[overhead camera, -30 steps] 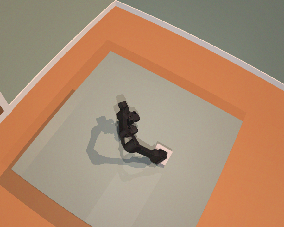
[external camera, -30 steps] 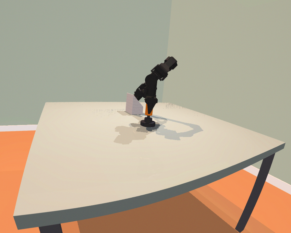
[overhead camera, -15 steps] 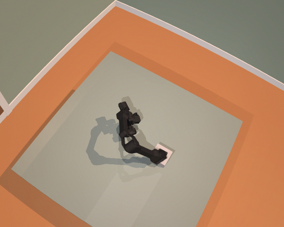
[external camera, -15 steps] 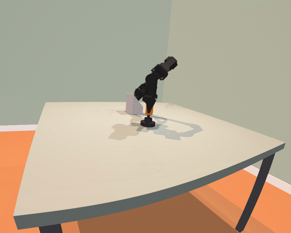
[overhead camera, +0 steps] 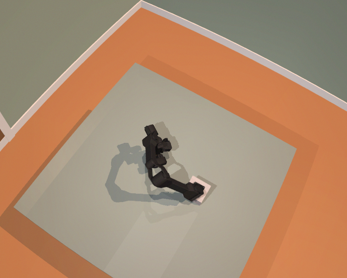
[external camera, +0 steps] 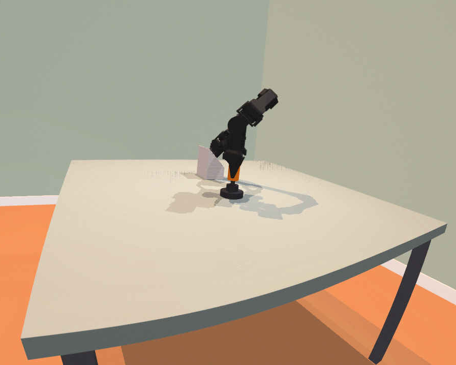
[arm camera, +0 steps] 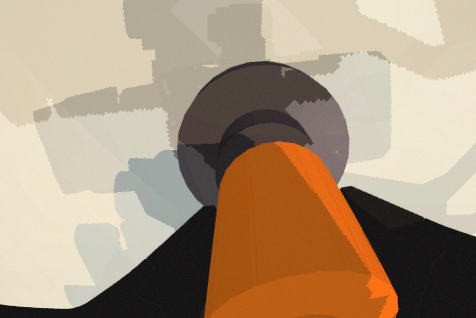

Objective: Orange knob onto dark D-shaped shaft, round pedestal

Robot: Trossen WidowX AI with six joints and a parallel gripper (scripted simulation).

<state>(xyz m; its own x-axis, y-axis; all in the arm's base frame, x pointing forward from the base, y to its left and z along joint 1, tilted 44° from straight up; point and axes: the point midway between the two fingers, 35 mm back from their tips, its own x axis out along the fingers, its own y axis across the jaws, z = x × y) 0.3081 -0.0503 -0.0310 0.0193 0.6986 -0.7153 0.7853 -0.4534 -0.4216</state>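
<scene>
Right now my gripper tip is 2 cm below the orange knob. The rest, counted from my gripper tip: dark pedestal: 4 cm below.
</scene>
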